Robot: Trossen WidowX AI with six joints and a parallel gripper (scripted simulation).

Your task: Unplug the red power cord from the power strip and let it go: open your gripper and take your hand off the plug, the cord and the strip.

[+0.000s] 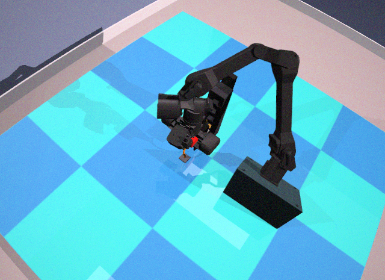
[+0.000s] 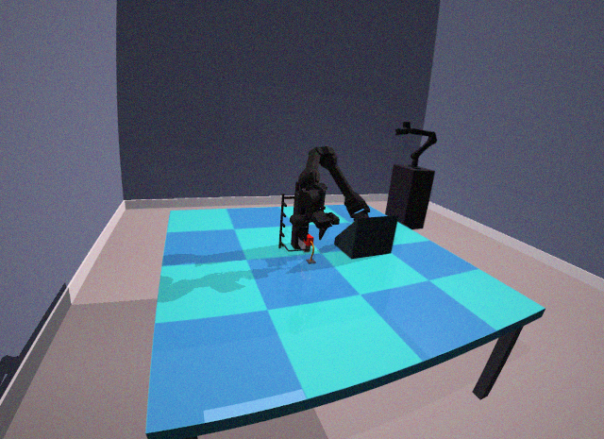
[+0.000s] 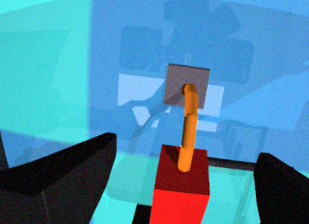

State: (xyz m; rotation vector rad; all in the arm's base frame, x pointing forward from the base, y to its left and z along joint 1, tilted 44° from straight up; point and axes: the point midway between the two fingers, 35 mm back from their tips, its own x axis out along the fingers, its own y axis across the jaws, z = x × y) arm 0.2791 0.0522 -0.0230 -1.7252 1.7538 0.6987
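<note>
Now: the red plug 60 mm to the right of my gripper tip and 10 mm below it.
</note>
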